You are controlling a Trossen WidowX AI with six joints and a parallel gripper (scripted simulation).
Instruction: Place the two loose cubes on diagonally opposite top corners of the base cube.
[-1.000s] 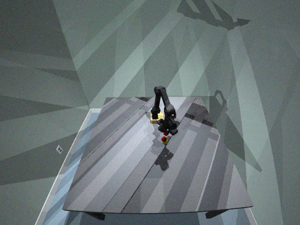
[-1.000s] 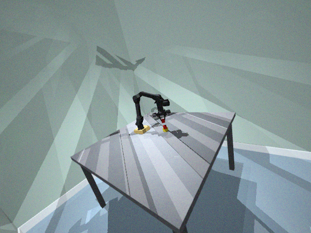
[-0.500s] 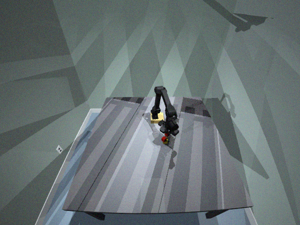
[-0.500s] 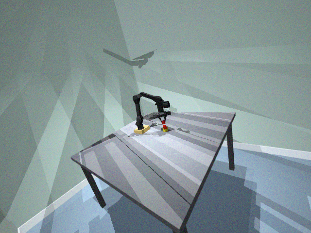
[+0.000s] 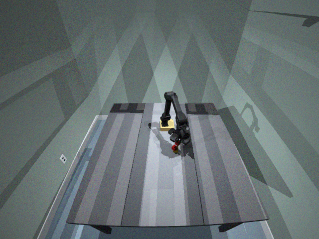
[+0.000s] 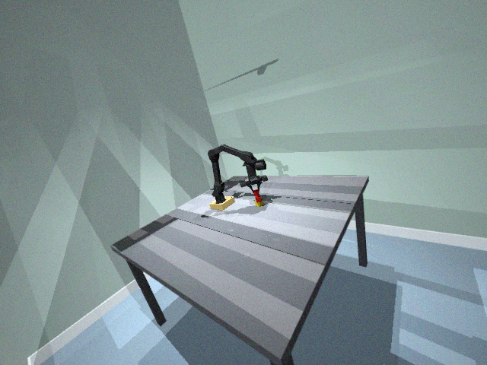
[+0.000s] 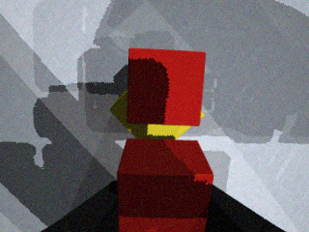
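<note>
Now: the yellow base cube 1 cm ahead of my gripper tip, 2 cm to the right of it and 7 cm below it.
</note>
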